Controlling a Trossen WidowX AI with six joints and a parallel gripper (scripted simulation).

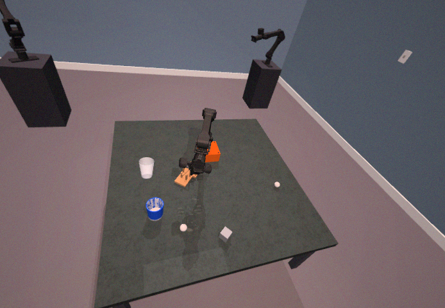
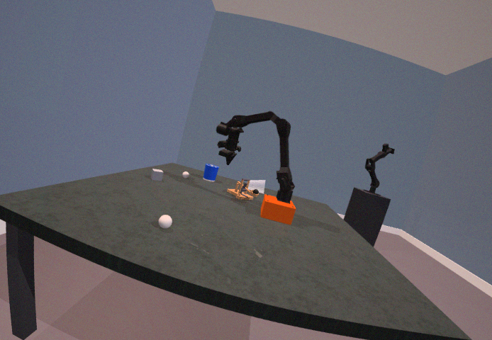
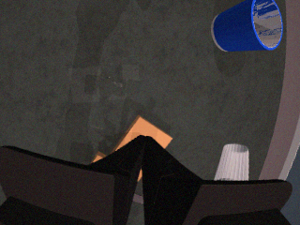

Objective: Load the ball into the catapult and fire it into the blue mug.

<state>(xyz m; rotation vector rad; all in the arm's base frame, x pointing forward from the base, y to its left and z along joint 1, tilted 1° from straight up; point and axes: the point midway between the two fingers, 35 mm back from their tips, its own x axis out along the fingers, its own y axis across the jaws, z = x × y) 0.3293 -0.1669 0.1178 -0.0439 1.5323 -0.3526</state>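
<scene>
Now: gripper tip 190 mm past the black ball, 100 mm above it and 60 mm to the right of it. Also, from my gripper tip: blue mug: 220 mm to the right, 130 mm below, 130 mm ahead; then grey cube: 340 mm ahead, 140 mm to the left, 130 mm below; then wooden catapult: 130 mm behind, 110 mm below, 30 mm to the left.
</scene>
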